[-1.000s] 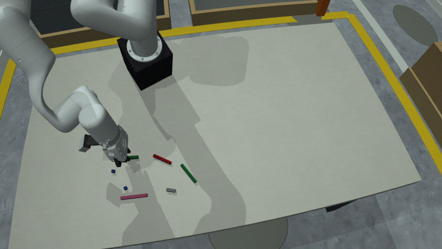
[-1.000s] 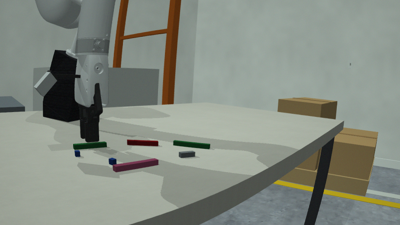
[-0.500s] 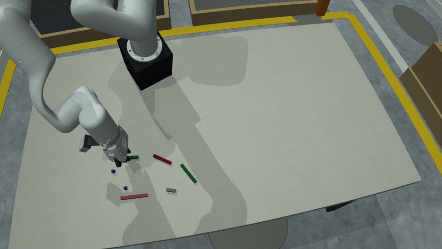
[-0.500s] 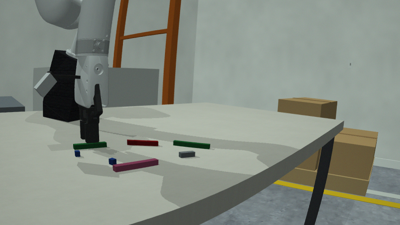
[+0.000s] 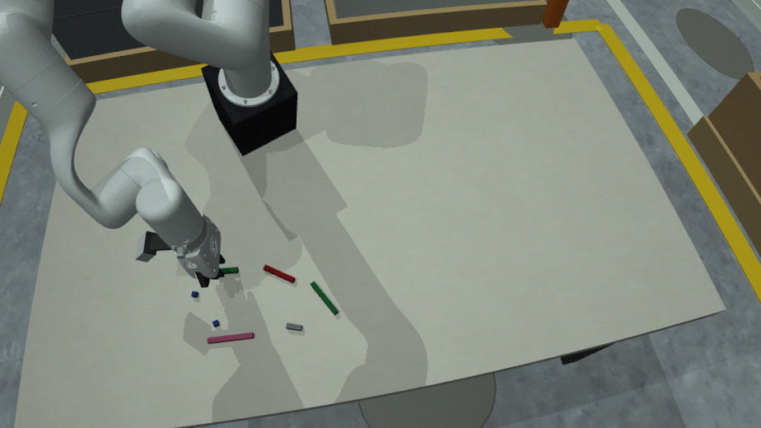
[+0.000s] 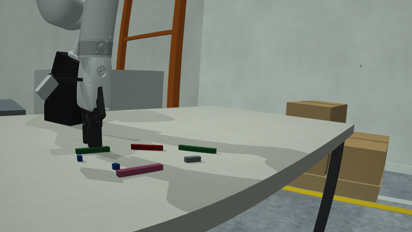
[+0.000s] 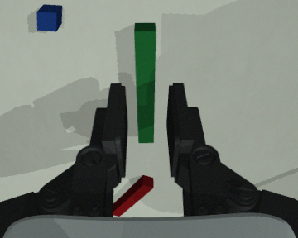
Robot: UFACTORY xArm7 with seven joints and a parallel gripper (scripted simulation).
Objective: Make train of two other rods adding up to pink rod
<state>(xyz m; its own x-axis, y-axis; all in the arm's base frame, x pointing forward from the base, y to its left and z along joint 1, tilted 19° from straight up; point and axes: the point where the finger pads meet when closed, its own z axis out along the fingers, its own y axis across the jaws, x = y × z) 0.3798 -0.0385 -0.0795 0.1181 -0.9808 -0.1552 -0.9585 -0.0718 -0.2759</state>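
The pink rod lies 140 mm ahead of my hand, 50 mm to the left of it and 30 mm below it. The rest, counted from my hand: grey rod: 110 mm ahead, 170 mm to the left, 30 mm below; red rod: 130 mm to the left, 30 mm below.
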